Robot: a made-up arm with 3 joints. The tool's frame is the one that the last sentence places. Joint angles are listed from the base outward.
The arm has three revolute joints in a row. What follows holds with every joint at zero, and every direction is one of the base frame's. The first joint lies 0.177 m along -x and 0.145 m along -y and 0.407 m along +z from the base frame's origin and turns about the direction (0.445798, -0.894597, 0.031). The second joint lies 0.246 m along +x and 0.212 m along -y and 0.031 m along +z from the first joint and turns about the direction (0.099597, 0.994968, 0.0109). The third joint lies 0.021 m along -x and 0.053 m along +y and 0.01 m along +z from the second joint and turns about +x. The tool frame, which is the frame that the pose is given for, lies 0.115 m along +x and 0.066 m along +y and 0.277 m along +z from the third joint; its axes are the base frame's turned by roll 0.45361, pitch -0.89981 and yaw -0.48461 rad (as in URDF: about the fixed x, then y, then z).
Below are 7 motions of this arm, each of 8 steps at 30 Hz.
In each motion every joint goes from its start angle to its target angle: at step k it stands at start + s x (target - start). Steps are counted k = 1, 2, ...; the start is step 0. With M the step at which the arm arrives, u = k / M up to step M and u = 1 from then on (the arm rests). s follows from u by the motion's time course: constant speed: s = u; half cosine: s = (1 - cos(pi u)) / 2; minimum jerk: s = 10 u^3 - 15 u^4 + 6 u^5.
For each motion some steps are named. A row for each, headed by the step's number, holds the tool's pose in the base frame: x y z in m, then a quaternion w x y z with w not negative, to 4 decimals.
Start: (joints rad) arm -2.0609 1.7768 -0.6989
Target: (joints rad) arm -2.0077 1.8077 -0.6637
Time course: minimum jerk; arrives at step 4
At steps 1, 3, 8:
1: -0.3419 -0.3899 0.0759 0.1951 -0.2292 0.9518 -0.0588
3: -0.3315 -0.3913 0.0676 0.2052 -0.2319 0.9483 -0.0699
8: -0.3301 -0.3915 0.0666 0.2065 -0.2322 0.9478 -0.0714

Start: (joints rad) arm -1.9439 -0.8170 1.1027
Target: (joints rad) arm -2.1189 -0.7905 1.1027
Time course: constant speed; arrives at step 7
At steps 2, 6, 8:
2: 0.1970 -0.4110 0.3357 0.9551 0.0439 0.0265 -0.2919
6: 0.1891 -0.4177 0.3118 0.9518 0.0042 0.0659 -0.2995
8: 0.1868 -0.4196 0.3060 0.9505 -0.0058 0.0757 -0.3013

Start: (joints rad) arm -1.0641 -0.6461 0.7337
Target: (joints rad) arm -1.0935 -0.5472 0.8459
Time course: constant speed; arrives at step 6
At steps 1, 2, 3, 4, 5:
1: 0.2095 -0.3258 0.5342 0.9264 0.1751 -0.2775 -0.1845
2: 0.2137 -0.3320 0.5301 0.9265 0.1774 -0.2685 -0.1949
3: 0.2177 -0.3382 0.5258 0.9264 0.1796 -0.2596 -0.2054
4: 0.2214 -0.3444 0.5215 0.9260 0.1817 -0.2508 -0.2159
5: 0.2250 -0.3507 0.5170 0.9254 0.1836 -0.2421 -0.2265

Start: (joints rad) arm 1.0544 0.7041 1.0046
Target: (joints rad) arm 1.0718 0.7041 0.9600
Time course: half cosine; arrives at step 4
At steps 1, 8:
1: 0.0798 -0.6042 0.6888 0.5663 0.7293 -0.2953 -0.2455
8: 0.0725 -0.6026 0.6988 0.5726 0.7216 -0.3082 -0.2373

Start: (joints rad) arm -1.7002 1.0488 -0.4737
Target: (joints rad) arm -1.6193 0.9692 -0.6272
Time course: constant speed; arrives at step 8
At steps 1, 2, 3, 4, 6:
1: -0.0554 -0.3330 -0.0428 0.6306 -0.3441 0.6946 0.0382
2: -0.0528 -0.3256 -0.0416 0.6362 -0.3416 0.6900 0.0492
3: -0.0503 -0.3183 -0.0403 0.6416 -0.3393 0.6853 0.0603
4: -0.0480 -0.3111 -0.0388 0.6469 -0.3370 0.6804 0.0713
6: -0.0436 -0.2969 -0.0353 0.6568 -0.3330 0.6700 0.0935

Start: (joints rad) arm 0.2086 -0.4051 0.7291
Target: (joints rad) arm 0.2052 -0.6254 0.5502
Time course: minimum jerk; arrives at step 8
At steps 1, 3, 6, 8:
1: -0.0060 -0.4558 0.7275 0.6232 0.4778 -0.5978 -0.1611
3: -0.0247 -0.4424 0.7290 0.6141 0.4584 -0.6257 -0.1458
6: -0.0685 -0.4085 0.7254 0.5867 0.4085 -0.6900 -0.1131
8: -0.0756 -0.4026 0.7238 0.5814 0.3998 -0.7003 -0.1082

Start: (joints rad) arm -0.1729 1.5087 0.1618
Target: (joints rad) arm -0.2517 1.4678 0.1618
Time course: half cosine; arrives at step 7
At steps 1, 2, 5, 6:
1: 0.3618 -0.3094 0.2979 0.9036 0.0235 0.3347 -0.2664
2: 0.3613 -0.3100 0.2951 0.9030 0.0205 0.3359 -0.2673
5: 0.3588 -0.3130 0.2823 0.9001 0.0068 0.3410 -0.2710
6: 0.3582 -0.3137 0.2795 0.8995 0.0037 0.3422 -0.2718

